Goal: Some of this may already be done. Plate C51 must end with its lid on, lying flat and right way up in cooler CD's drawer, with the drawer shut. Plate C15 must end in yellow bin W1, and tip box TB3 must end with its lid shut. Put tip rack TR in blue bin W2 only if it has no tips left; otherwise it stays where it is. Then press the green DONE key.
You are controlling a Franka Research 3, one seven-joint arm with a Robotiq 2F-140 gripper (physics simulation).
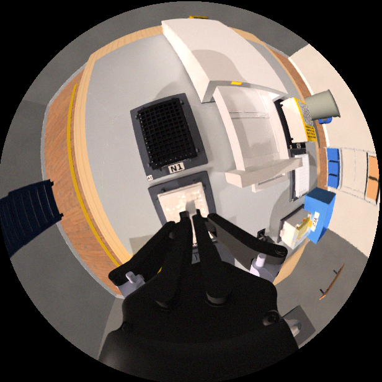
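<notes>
My gripper (191,206) is shut, its fingertips together above a pale, speckled block (172,201) in the dark holder beside N1. A black gridded rack (165,132) sits in holder N1 (199,159); no tips can be made out in it. The white cooler (220,52) has its drawer (235,176) pulled out, and no plate shows inside. The blue bin (322,205), labelled W2, stands at the right. A white box with yellow parts (295,229) is beside it. A white ribbed plate (301,175) lies in a dark holder. Plate labels and the DONE key cannot be made out.
A white and yellow printed item (300,120) stands behind the drawer. A grey-green cylinder (324,104) is beyond it. Blue containers (332,167) and orange ones (372,177) show at the far right. A dark blue ribbed object (30,210) is at the left, outside the wooden table edge (80,165).
</notes>
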